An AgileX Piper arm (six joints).
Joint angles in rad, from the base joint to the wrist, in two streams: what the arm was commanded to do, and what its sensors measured. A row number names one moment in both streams.
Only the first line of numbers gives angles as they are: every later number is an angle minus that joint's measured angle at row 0.
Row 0, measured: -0.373, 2.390, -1.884, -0.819, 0.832, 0.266
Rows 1 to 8, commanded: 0.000, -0.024, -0.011, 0.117, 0.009, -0.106; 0.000, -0.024, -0.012, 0.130, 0.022, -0.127; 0.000, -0.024, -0.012, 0.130, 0.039, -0.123; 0.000, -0.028, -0.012, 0.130, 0.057, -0.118; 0.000, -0.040, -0.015, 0.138, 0.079, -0.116; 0.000, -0.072, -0.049, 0.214, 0.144, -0.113; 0.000, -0.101, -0.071, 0.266, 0.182, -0.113; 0.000, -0.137, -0.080, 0.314, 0.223, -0.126
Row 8, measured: 0.001, -0.083, -0.064, 0.256, 0.164, -0.113
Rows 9 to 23, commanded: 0.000, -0.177, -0.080, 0.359, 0.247, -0.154; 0.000, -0.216, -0.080, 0.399, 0.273, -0.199; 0.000, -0.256, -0.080, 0.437, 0.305, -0.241; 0.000, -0.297, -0.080, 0.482, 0.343, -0.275; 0.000, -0.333, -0.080, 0.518, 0.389, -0.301; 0.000, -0.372, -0.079, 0.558, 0.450, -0.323; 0.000, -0.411, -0.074, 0.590, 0.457, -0.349; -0.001, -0.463, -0.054, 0.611, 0.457, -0.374; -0.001, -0.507, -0.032, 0.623, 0.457, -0.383; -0.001, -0.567, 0.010, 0.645, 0.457, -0.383; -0.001, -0.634, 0.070, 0.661, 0.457, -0.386; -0.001, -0.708, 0.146, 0.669, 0.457, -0.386; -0.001, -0.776, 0.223, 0.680, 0.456, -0.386; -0.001, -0.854, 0.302, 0.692, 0.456, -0.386; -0.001, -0.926, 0.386, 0.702, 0.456, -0.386
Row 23, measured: 0.001, -0.836, 0.290, 0.685, 0.381, -0.379
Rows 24 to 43, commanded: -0.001, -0.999, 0.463, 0.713, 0.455, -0.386; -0.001, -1.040, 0.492, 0.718, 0.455, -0.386; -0.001, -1.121, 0.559, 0.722, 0.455, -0.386; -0.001, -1.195, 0.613, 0.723, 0.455, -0.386; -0.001, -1.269, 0.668, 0.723, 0.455, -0.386; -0.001, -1.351, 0.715, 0.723, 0.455, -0.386; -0.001, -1.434, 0.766, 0.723, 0.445, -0.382; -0.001, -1.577, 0.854, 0.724, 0.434, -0.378; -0.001, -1.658, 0.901, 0.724, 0.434, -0.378; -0.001, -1.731, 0.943, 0.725, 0.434, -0.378; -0.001, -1.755, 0.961, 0.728, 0.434, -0.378; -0.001, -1.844, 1.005, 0.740, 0.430, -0.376; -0.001, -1.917, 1.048, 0.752, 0.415, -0.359; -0.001, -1.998, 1.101, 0.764, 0.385, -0.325; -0.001, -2.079, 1.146, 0.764, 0.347, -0.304; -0.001, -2.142, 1.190, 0.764, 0.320, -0.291; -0.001, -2.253, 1.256, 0.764, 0.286, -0.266; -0.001, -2.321, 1.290, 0.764, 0.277, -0.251; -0.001, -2.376, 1.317, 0.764, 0.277, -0.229; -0.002, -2.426, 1.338, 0.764, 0.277, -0.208
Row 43, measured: 0.001, -2.358, 1.311, 0.759, 0.295, -0.241
